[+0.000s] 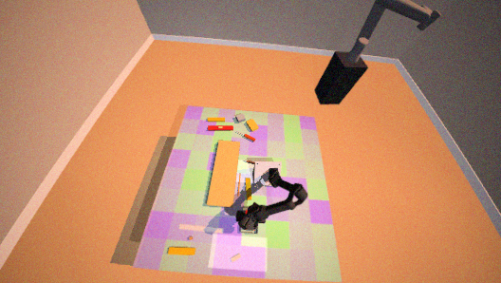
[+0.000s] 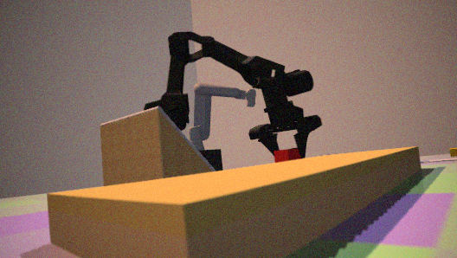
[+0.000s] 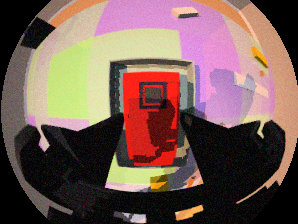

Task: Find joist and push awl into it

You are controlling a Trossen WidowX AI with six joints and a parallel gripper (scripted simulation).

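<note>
Right now the red stud finder is 1 cm to the left of my gripper tip and 1 cm above it. The rest, counted from my gripper tip: pale strip: 33 cm ahead, 2 cm to the left, 3 cm below; grey tray: 1 cm to the right, 2 cm below; awl: 1 cm behind, 45 cm to the right, 3 cm below.
</note>
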